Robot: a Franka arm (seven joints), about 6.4 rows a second.
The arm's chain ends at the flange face. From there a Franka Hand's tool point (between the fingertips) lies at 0.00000 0.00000 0.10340 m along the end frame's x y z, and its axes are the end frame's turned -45 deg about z.
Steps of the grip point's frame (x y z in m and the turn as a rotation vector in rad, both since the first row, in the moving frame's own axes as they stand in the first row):
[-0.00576 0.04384 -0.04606 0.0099 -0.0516 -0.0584]
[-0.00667 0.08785 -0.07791 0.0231 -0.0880 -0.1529]
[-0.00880 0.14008 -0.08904 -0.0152 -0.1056 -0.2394]
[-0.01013 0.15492 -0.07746 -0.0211 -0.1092 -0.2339]
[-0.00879 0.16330 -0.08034 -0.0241 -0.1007 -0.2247]
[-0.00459 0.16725 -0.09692 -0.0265 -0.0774 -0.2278]
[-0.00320 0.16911 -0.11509 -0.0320 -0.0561 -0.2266]
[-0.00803 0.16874 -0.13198 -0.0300 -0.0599 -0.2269]
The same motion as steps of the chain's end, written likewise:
[0.03133 0.03190 -0.04592 -0.0295 -0.0435 -0.0584]
[0.06512 0.06150 -0.07748 -0.0459 -0.0786 -0.1529]
[0.09831 0.09576 -0.08845 -0.0854 -0.0639 -0.2394]
[0.10764 0.10654 -0.07682 -0.0921 -0.0623 -0.2339]
[0.11378 0.11203 -0.07979 -0.0882 -0.0542 -0.2247]
[0.11784 0.11356 -0.09658 -0.0735 -0.0360 -0.2278]
[0.11834 0.11526 -0.11488 -0.0623 -0.0170 -0.2266]
[0.11506 0.11824 -0.13175 -0.0636 -0.0211 -0.2269]

